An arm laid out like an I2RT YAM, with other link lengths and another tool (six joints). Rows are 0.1 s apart.
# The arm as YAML. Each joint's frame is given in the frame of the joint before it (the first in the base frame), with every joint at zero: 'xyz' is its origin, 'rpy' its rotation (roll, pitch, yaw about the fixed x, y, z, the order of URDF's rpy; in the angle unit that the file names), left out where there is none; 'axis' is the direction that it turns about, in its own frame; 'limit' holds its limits. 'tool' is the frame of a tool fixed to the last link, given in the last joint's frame.
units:
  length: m
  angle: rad
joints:
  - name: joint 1
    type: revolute
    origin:
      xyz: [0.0, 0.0, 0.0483]
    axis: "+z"
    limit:
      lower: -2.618
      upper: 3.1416
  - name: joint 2
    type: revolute
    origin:
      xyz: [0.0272, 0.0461, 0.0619]
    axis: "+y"
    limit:
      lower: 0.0
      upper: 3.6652
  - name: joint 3
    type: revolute
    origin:
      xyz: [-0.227, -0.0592, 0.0]
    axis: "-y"
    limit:
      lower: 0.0
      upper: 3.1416
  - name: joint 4
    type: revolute
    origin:
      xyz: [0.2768, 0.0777, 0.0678]
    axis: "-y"
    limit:
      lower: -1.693
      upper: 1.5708
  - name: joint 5
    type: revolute
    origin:
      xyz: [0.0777, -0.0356, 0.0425]
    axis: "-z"
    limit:
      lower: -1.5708
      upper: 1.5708
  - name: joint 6
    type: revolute
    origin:
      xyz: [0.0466, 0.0, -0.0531]
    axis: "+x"
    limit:
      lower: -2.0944
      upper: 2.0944
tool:
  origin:
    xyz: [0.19, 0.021, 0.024]
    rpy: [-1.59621, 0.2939, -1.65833]
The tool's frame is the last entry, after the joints.
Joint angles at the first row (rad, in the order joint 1, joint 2, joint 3, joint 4, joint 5, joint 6):
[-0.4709, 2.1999, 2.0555, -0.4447, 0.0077, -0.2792]
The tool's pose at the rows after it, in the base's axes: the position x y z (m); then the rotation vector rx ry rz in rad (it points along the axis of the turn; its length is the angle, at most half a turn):
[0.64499 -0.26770 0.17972 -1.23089 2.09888 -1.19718]
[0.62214 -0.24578 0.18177 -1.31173 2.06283 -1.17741]
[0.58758 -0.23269 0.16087 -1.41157 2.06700 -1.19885]
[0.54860 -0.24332 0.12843 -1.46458 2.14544 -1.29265]
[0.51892 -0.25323 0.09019 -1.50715 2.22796 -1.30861]
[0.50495 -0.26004 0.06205 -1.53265 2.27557 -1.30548]
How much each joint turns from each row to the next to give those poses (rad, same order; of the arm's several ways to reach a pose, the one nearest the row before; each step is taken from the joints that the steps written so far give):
[0.0000, -0.0766, -0.0274, -0.0307, 0.0015, -0.0275]
[0.0000, -0.1318, -0.1546, 0.0044, -0.0353, -0.0521]
[0.0000, -0.1488, -0.2234, 0.0398, 0.0215, -0.0749]
[-0.0016, -0.1167, -0.2194, 0.0780, 0.1132, -0.0554]
[-0.0137, -0.0401, -0.1343, 0.0447, 0.0616, -0.0277]
[-0.0108, 0.0076, -0.0644, 0.0398, 0.0276, -0.0139]

